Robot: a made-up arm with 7 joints.
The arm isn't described. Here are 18 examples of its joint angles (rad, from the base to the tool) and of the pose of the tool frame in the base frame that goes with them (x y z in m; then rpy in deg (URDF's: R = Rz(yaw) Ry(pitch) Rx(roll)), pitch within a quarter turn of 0, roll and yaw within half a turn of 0).
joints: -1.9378 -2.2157 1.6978 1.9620 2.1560 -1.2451 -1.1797
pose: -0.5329 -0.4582 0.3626 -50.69 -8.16 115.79
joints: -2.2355 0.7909 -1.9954 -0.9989 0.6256 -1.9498 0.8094
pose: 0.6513 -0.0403 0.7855 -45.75 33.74 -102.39
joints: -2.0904 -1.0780 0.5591 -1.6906 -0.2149 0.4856 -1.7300
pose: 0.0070 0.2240 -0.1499 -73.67 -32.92 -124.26
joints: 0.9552 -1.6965 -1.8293 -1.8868 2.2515 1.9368 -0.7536
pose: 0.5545 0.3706 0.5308 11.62 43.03 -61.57
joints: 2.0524 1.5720 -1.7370 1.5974 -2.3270 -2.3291 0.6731
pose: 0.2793 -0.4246 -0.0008 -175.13 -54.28 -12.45
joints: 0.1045 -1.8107 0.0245 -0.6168 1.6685 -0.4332 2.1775
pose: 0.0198 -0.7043 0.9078 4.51 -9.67 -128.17
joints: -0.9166 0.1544 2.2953 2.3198 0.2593 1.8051 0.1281
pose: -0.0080 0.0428 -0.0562 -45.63 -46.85 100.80
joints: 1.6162 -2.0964 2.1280 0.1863 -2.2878 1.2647 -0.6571
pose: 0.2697 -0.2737 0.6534 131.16 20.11 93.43
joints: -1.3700 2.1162 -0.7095 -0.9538 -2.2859 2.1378 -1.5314
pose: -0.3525 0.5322 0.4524 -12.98 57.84 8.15
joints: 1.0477 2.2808 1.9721 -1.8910 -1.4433 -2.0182 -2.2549
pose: -0.4591 -0.3878 0.6015 74.07 -50.97 -21.43
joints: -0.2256 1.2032 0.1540 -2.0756 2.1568 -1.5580 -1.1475
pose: -0.0416 -0.2983 1.1473 8.47 36.09 -156.24
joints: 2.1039 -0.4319 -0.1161 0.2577 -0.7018 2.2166 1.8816
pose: 0.2864 0.1080 0.5045 174.48 -38.48 161.22
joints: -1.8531 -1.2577 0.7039 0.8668 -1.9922 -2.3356 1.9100
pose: 0.1919 0.1456 0.5978 -69.92 47.51 -84.42
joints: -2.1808 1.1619 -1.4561 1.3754 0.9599 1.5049 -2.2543
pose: 0.2845 -0.1614 0.8754 123.63 -30.86 108.92
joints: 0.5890 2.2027 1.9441 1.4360 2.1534 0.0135 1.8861
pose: -0.3469 -0.2840 0.7303 94.28 -36.43 -120.24
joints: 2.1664 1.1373 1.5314 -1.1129 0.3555 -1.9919 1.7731
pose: -0.2511 0.1473 -0.0779 152.34 -16.15 -123.87
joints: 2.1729 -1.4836 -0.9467 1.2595 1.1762 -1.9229 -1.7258
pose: 0.3594 -0.4000 0.7435 105.00 -14.24 32.00
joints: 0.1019 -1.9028 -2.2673 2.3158 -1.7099 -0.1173 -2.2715
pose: 0.1035 -0.7700 -0.1024 -68.59 -1.52 136.50
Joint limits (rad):
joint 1: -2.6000..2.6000
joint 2: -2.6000..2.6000
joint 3: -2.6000..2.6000
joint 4: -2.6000..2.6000
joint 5: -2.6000..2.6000
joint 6: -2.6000..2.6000
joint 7: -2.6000..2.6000
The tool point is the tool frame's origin. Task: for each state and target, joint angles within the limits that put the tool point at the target. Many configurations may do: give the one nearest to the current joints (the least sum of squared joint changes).
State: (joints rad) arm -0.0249 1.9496 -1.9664 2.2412 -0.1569 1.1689 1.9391
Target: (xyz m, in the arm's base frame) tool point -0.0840 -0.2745 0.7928
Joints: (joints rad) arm 0.5110 2.2729 -2.0628 2.6000 0.1519 1.0146 1.9278
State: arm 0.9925 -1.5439 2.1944 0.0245 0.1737 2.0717 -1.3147
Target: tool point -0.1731 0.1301 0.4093
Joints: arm 1.1724 -1.2168 2.4160 -0.3043 -0.3905 2.2576 -1.1947
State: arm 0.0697 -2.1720 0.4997 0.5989 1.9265 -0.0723 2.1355
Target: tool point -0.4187 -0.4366 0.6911
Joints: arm -0.2416 -2.4261 0.7695 0.2182 2.1876 0.2028 1.8236
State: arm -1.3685 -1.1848 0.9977 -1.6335 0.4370 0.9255 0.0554
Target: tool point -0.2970 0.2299 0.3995
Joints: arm -1.5482 -1.3025 0.4733 -1.6785 0.7648 0.8783 0.4283
